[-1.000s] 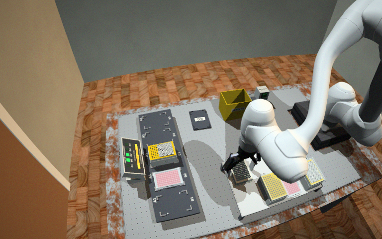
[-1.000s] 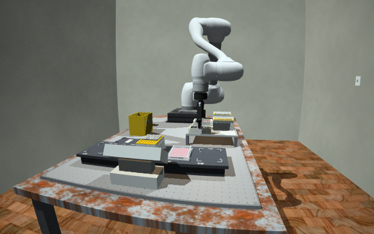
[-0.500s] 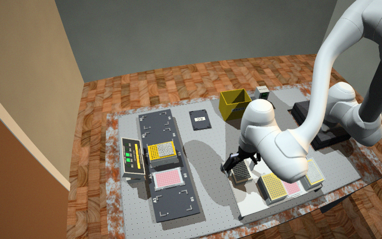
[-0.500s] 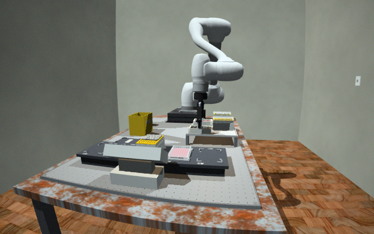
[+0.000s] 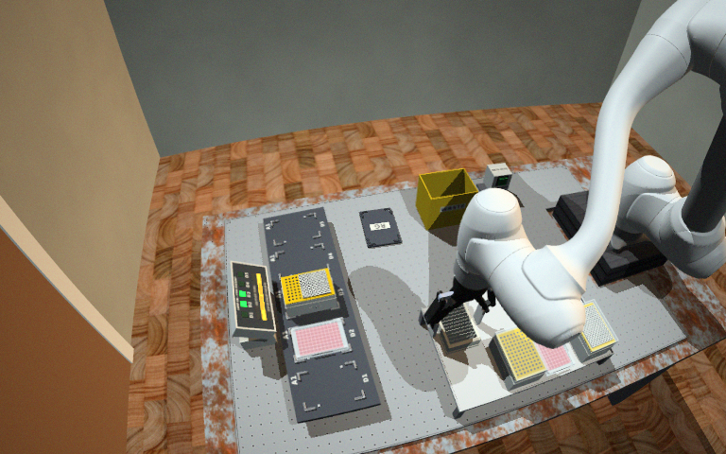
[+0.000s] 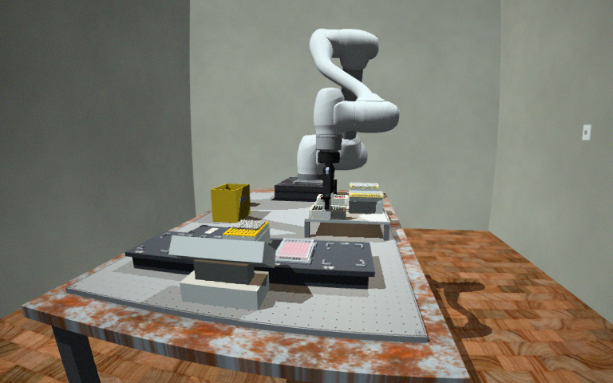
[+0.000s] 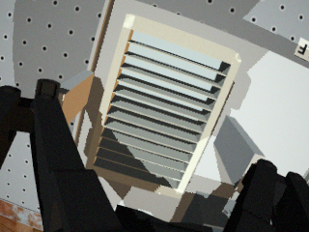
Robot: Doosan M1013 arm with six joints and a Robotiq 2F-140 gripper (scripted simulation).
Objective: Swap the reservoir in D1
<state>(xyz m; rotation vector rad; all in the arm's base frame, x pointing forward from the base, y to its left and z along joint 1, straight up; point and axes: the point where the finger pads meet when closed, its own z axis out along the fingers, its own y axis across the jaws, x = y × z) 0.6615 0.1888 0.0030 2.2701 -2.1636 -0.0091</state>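
Now: hand 20 mm above the cream 12-trough reservoir. The rest, counted from my hand: shelf label (160 mm behind, 100 mm to the right, 90 mm below); yellow tip rack (340 mm ahead, 160 mm to the right, 10 mm above); white shelf (170 mm behind, 60 mm to the left, 30 mm below).
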